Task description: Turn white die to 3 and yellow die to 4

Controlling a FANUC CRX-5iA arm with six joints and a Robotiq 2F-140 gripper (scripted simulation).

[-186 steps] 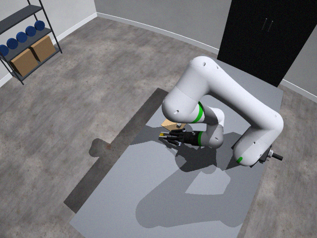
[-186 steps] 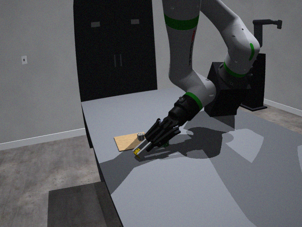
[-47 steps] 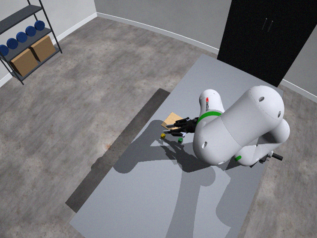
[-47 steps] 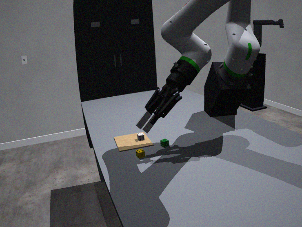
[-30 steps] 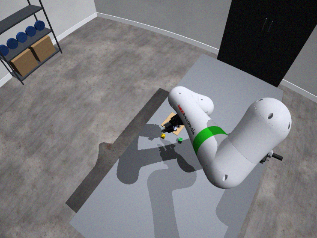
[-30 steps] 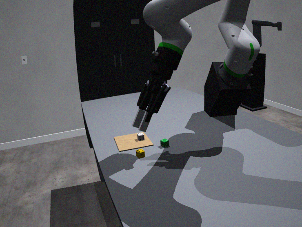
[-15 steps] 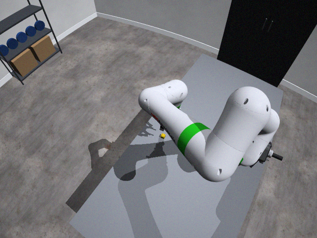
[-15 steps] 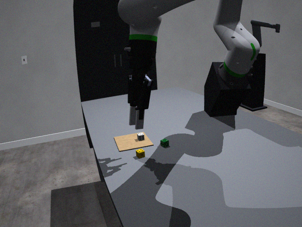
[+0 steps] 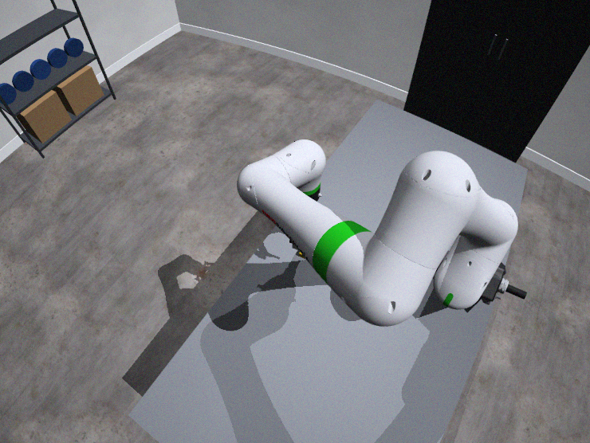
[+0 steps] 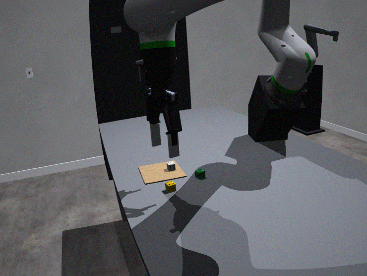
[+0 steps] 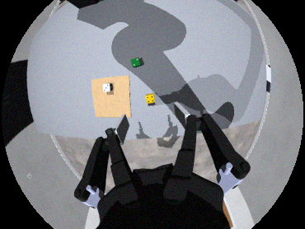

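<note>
My gripper is now 10 mm past the yellow die and 140 mm above it. Round my hand: white die (50 mm behind, 140 mm to the right, 140 mm below); then tan mat (10 mm behind, 140 mm to the right, 150 mm below); then green die (120 mm behind, 40 mm to the right, 140 mm below).
</note>
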